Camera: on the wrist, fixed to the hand. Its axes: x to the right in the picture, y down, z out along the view.
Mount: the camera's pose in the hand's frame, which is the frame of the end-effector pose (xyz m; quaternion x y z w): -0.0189 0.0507 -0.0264 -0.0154 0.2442 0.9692 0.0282
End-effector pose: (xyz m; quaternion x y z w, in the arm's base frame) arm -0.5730 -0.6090 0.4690 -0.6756 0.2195 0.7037 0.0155
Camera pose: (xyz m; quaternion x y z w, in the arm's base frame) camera -0.5626 -0.6583 0.5019 -0.0216 -0.6539 0.1267 0.7456
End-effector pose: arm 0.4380 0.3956 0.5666 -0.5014 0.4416 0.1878 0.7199
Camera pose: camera 0.3798 0.3971 0.5512 -0.3569 -0.6713 -0.5874 0.2773
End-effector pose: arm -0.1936 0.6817 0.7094 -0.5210 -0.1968 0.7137 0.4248
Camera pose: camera -0.1881 0.6336 0.6736 0.3863 -0.5921 -0.3016 0.6397
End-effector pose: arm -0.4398 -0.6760 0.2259 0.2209 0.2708 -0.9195 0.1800
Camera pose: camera -0.3930 -0.6967 0.1943 0.4905 -0.1483 0.2066 0.8335
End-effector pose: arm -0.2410 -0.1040 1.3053 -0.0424 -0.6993 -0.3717 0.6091
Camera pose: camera -0.1886 -0.0751 1.3119 -0.5976 0.1758 0.5587 0.5475
